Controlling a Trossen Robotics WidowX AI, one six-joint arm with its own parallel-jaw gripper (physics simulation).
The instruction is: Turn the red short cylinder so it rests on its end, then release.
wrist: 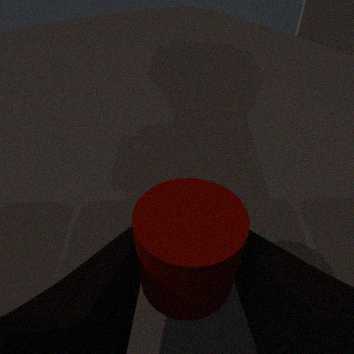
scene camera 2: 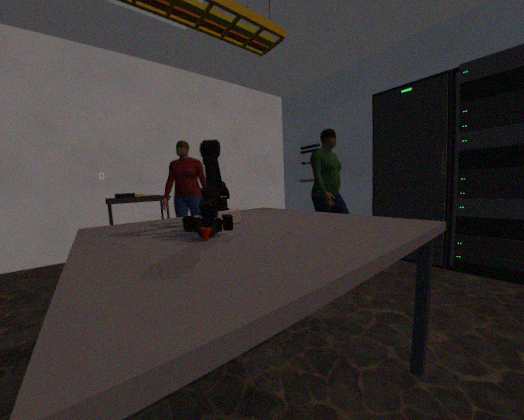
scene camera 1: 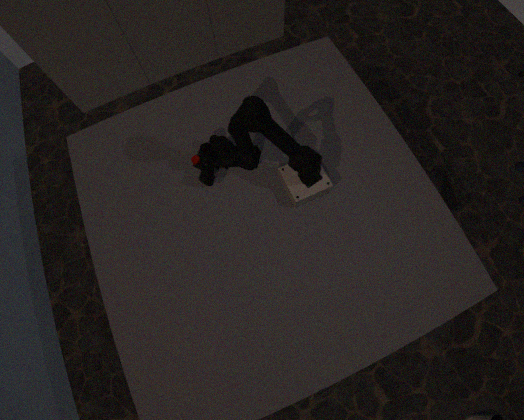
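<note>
The red short cylinder is between the two black fingers of my gripper. In the wrist view one flat round end faces up toward the camera's far side, and the curved side shows below it. My gripper is shut on the cylinder, low over the table at the arm's far reach. In scene camera 2 the cylinder looks nearly upright, close to the table top. Whether its lower end touches the table is too small and dark to tell.
The arm's pale base plate sits on the grey table. The nearest table edge lies left of the gripper in scene camera 1. Two people, a side table and black cabinets stand beyond the table.
</note>
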